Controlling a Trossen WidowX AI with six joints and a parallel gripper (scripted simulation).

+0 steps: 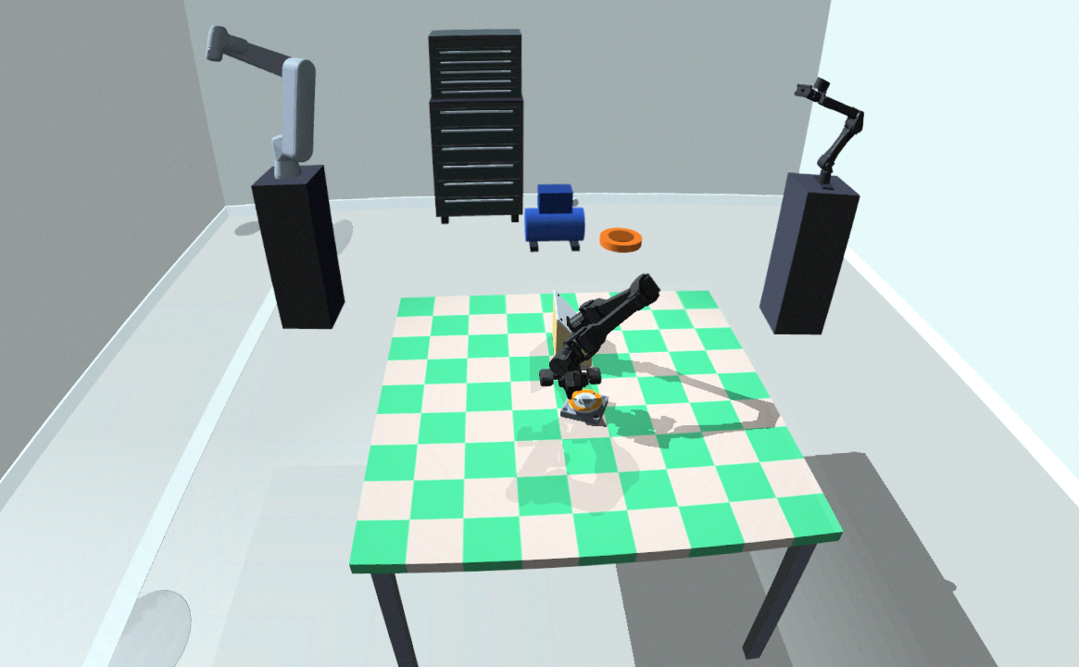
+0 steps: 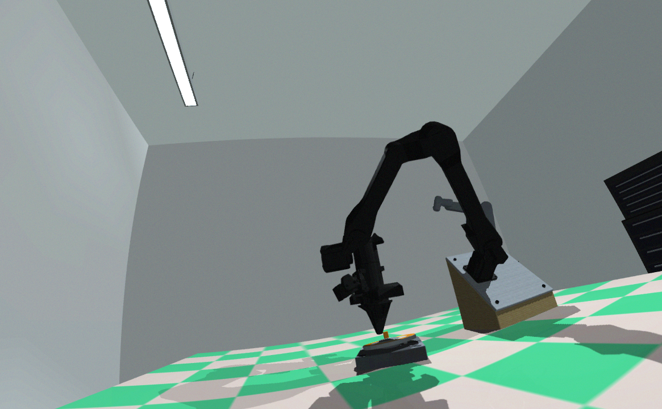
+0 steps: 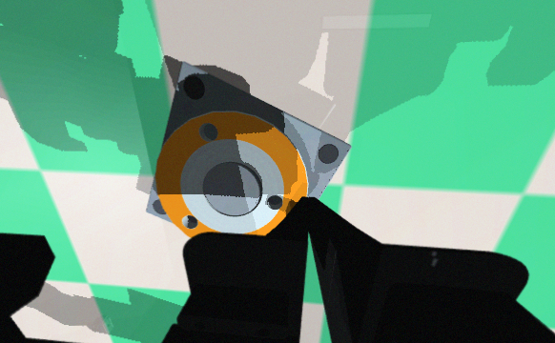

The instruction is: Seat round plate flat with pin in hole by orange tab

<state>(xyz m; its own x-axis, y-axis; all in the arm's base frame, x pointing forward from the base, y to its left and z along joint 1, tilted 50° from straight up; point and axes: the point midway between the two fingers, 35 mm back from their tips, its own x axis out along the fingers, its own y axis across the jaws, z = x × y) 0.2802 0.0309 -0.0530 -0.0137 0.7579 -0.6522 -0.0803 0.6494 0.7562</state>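
My gripper tip is 10 mm past the plate, 30 mm to the right of it and 10 mm above it. Round my gripper tip: base (50 mm to the left, 20 mm below).
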